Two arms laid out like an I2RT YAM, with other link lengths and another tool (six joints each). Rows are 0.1 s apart.
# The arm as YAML. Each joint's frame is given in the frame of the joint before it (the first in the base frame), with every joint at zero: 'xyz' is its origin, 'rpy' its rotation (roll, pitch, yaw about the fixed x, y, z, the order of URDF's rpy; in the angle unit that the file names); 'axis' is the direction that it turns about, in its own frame. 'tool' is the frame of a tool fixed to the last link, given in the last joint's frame.
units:
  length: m
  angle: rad
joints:
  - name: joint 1
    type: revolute
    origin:
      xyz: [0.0, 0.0, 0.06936]
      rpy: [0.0, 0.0, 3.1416]
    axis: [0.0, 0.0, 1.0]
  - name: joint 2
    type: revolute
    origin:
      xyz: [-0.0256, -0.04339, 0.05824]
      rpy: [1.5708, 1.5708, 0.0]
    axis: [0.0, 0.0, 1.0]
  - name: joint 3
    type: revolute
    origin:
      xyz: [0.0, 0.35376, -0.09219]
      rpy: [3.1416, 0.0, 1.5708]
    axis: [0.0, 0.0, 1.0]
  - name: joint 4
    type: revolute
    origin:
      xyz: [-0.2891, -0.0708, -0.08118]
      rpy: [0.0, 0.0, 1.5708]
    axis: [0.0, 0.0, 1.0]
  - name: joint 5
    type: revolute
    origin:
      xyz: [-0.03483, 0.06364, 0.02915]
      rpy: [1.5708, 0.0, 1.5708]
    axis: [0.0, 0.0, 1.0]
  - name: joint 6
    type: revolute
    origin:
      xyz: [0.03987, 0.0, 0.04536]
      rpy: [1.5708, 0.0, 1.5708]
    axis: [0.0, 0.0, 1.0]
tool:
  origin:
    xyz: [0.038, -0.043, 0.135]
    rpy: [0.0, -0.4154, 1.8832]
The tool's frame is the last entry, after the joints.
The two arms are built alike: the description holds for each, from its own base.
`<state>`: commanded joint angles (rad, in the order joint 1, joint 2, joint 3, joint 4, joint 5, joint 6); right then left.
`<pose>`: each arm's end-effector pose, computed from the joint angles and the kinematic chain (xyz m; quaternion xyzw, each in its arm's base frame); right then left.
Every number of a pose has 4 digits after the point. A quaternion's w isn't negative.
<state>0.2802 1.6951 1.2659 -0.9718 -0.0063 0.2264 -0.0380 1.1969 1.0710 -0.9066 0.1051 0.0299</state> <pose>0.4198 0.0767 0.1912 0.1330 0.9511 0.0094 0.2787 0.3363 -0.0670 0.3065 0.1894 0.8667 -0.0499 0.4587</pose>
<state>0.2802 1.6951 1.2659 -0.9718 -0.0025 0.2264 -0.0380 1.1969 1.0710 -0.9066 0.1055 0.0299</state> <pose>0.4200 0.0761 0.1914 0.1328 0.9509 0.0077 0.2794 0.3363 -0.0671 0.3065 0.1894 0.8667 -0.0501 0.4588</pose>
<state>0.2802 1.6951 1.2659 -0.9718 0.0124 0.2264 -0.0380 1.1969 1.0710 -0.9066 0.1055 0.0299</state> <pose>0.4206 0.0736 0.1921 0.1320 0.9502 0.0009 0.2823 0.3363 -0.0671 0.3065 0.1894 0.8667 -0.0501 0.4588</pose>
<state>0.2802 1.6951 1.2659 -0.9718 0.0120 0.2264 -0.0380 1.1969 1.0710 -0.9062 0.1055 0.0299</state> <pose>0.4206 0.0736 0.1920 0.1320 0.9502 0.0011 0.2822 0.3364 -0.0671 0.3066 0.1895 0.8666 -0.0501 0.4589</pose>
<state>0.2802 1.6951 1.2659 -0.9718 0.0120 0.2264 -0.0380 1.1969 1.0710 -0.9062 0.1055 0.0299</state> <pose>0.4206 0.0736 0.1920 0.1320 0.9502 0.0011 0.2822 0.3364 -0.0671 0.3066 0.1895 0.8666 -0.0501 0.4589</pose>
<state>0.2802 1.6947 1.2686 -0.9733 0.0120 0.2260 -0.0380 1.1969 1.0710 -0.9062 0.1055 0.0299</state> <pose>0.4210 0.0738 0.1931 0.1319 0.9500 0.0014 0.2829 0.3364 -0.0671 0.3066 0.1895 0.8666 -0.0501 0.4589</pose>
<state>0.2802 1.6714 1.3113 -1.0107 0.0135 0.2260 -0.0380 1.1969 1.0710 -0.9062 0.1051 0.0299</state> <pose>0.4223 0.0739 0.2154 0.1329 0.9460 0.0063 0.2957 0.3364 -0.0670 0.3066 0.1894 0.8666 -0.0499 0.4589</pose>
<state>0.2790 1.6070 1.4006 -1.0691 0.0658 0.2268 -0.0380 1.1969 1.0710 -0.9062 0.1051 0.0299</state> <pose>0.4248 0.0646 0.2729 0.1361 0.9281 0.0006 0.3467 0.3364 -0.0670 0.3066 0.1894 0.8666 -0.0499 0.4589</pose>
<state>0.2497 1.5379 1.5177 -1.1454 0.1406 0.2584 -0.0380 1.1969 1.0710 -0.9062 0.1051 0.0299</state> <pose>0.4188 0.0361 0.3431 0.1700 0.8980 -0.0185 0.4054 0.3364 -0.0670 0.3066 0.1894 0.8666 -0.0499 0.4589</pose>
